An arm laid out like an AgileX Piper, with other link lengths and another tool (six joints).
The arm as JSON. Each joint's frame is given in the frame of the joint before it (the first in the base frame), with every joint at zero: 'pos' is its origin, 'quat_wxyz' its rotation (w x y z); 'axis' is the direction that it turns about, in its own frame. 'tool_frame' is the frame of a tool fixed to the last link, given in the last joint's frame.
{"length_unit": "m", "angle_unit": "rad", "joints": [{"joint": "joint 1", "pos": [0.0, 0.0, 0.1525], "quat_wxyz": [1.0, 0.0, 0.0, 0.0], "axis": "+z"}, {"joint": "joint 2", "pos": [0.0, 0.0, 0.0], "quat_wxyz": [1.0, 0.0, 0.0, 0.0], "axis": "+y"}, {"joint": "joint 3", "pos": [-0.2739, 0.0, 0.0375], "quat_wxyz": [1.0, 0.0, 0.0, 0.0], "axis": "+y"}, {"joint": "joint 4", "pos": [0.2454, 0.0, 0.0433], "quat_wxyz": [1.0, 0.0, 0.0, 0.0], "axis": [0.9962, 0.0, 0.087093]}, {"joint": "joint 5", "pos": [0.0, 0.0, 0.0], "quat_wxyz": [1.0, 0.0, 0.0, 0.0], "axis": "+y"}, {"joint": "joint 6", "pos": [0.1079, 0.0, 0.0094], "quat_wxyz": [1.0, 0.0, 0.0, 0.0], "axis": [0.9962, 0.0, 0.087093]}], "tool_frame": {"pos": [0.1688, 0.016, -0.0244], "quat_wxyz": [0.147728, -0.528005, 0.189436, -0.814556]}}
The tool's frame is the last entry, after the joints.
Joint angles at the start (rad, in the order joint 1, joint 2, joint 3, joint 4, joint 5, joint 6):
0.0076, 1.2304, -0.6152, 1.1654, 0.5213, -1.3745
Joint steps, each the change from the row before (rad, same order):
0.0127, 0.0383, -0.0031, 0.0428, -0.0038, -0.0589
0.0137, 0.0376, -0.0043, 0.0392, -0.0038, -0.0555
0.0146, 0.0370, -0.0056, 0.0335, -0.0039, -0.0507
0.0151, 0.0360, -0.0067, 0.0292, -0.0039, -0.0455
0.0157, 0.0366, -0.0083, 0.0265, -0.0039, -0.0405
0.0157, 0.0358, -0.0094, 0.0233, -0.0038, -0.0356
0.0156, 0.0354, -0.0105, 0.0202, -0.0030, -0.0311
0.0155, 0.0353, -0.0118, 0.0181, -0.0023, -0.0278
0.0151, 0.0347, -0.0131, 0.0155, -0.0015, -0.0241
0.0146, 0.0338, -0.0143, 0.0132, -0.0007, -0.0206
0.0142, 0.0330, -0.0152, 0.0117, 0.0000, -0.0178
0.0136, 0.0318, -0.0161, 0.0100, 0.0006, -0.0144
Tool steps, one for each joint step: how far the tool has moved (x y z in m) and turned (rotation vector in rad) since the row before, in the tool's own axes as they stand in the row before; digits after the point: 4 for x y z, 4 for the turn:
-0.0065, -0.0005, 0.0063, 0.0150, -0.0172, -0.0089
-0.0065, -0.0005, 0.0063, 0.0145, -0.0171, -0.0102
-0.0066, -0.0004, 0.0061, 0.0138, -0.0179, -0.0121
-0.0066, -0.0004, 0.0060, 0.0129, -0.0180, -0.0122
-0.0066, -0.0005, 0.0062, 0.0118, -0.0185, -0.0108
-0.0065, -0.0006, 0.0061, 0.0109, -0.0183, -0.0099
-0.0064, -0.0007, 0.0061, 0.0105, -0.0186, -0.0090
-0.0063, -0.0009, 0.0062, 0.0105, -0.0186, -0.0082
-0.0060, -0.0010, 0.0062, 0.0104, -0.0181, -0.0075
-0.0056, -0.0012, 0.0062, 0.0103, -0.0173, -0.0067
-0.0053, -0.0014, 0.0062, 0.0103, -0.0165, -0.0058
-0.0047, -0.0015, 0.0062, 0.0100, -0.0153, -0.0046

